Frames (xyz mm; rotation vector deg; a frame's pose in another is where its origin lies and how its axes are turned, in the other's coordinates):
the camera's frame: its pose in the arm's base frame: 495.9 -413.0 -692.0 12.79 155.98 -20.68
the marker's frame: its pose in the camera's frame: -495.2 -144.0 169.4 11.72 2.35 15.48
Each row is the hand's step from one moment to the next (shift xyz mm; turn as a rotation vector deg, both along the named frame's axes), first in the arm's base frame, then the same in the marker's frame.
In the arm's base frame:
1: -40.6 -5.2 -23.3 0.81 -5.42 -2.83
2: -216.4 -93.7 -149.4 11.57 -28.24 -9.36
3: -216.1 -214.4 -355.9 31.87 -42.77 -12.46
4: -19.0 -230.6 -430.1 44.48 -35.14 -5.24
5: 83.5 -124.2 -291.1 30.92 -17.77 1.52
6: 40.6 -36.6 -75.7 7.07 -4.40 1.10
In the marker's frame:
1: 41.7 -17.9 12.5 -1.43 -3.20 5.08
2: 209.3 -142.1 118.1 -15.82 -14.50 23.63
3: 253.3 -180.9 349.9 -36.59 -15.25 37.80
4: 115.5 -73.6 468.8 -47.37 -4.77 31.21
5: 9.7 24.6 326.2 -32.72 0.63 14.25
6: -14.7 12.4 91.4 -7.92 -0.35 2.77

